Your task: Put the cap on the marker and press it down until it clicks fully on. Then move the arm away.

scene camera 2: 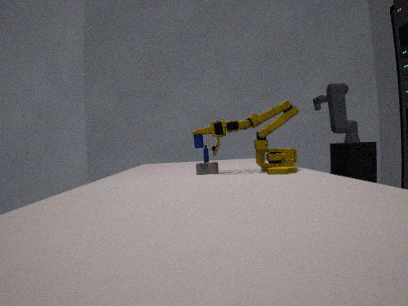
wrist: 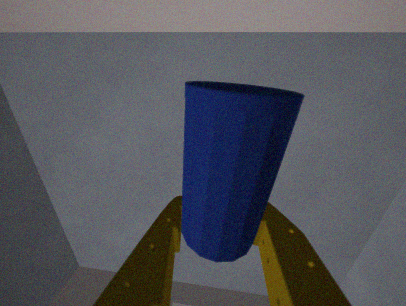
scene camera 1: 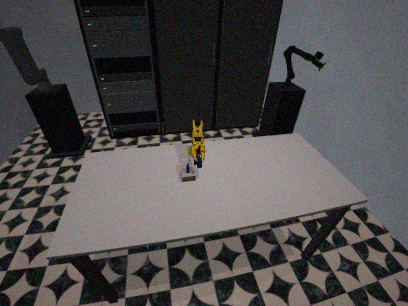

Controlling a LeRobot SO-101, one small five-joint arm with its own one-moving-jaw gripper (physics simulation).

A blue cap (wrist: 235,135) is 3 cm from the lens.
